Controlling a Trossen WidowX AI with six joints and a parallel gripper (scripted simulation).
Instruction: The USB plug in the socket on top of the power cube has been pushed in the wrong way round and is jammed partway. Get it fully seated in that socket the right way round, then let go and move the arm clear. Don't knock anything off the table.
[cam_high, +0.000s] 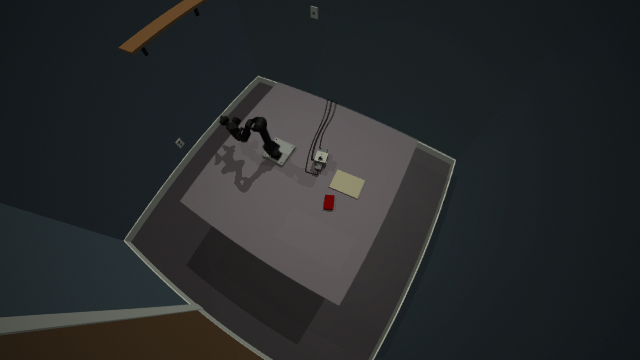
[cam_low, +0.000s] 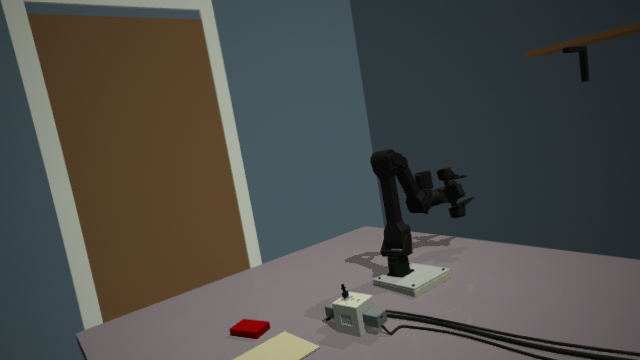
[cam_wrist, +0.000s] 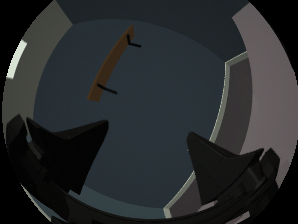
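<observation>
Right now the USB plug is 740 mm ahead of my gripper tip, 40 mm to the left of it and 120 mm below it. Also, from my gripper tip: red block: 900 mm ahead, 190 mm to the right, 200 mm below; then flat beige pad: 960 mm ahead, 20 mm to the right, 210 mm below.
</observation>
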